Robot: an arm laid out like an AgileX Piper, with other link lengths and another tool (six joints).
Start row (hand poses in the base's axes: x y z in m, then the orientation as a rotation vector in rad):
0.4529 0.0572 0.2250 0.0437 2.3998 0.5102
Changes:
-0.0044 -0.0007 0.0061 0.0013 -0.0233 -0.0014
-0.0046 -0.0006 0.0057 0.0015 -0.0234 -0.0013
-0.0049 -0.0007 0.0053 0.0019 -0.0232 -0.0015
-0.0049 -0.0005 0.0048 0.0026 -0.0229 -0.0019
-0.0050 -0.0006 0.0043 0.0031 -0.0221 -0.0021
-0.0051 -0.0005 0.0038 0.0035 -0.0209 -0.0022
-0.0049 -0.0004 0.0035 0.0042 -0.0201 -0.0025
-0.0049 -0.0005 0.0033 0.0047 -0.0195 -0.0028
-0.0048 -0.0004 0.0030 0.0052 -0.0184 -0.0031
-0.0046 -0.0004 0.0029 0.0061 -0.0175 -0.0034
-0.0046 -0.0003 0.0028 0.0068 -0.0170 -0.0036
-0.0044 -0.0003 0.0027 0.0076 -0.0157 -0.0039
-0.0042 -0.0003 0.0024 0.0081 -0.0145 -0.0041
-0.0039 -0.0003 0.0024 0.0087 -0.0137 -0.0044
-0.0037 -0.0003 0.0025 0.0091 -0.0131 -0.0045
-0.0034 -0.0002 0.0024 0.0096 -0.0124 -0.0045
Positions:
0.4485 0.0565 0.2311 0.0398 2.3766 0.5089
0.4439 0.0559 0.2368 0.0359 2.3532 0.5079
0.4390 0.0552 0.2421 0.0325 2.3299 0.5072
0.4341 0.0547 0.2469 0.0300 2.3067 0.5071
0.4291 0.0541 0.2512 0.0282 2.2841 0.5075
0.4240 0.0536 0.2550 0.0270 2.2626 0.5084
0.4191 0.0532 0.2585 0.0267 2.2416 0.5100
0.4142 0.0527 0.2618 0.0272 2.2211 0.5120
0.4094 0.0523 0.2648 0.0285 2.2015 0.5144
0.4048 0.0519 0.2677 0.0309 2.1825 0.5176
0.4002 0.0516 0.2705 0.0340 2.1638 0.5215
0.3958 0.0513 0.2732 0.0382 2.1461 0.5261
0.3916 0.0510 0.2756 0.0432 2.1294 0.5312
0.3877 0.0507 0.2780 0.0490 2.1133 0.5368
0.3840 0.0504 0.2805 0.0553 2.0976 0.5427
0.3806 0.0502 0.2829 0.0620 2.0824 0.5491

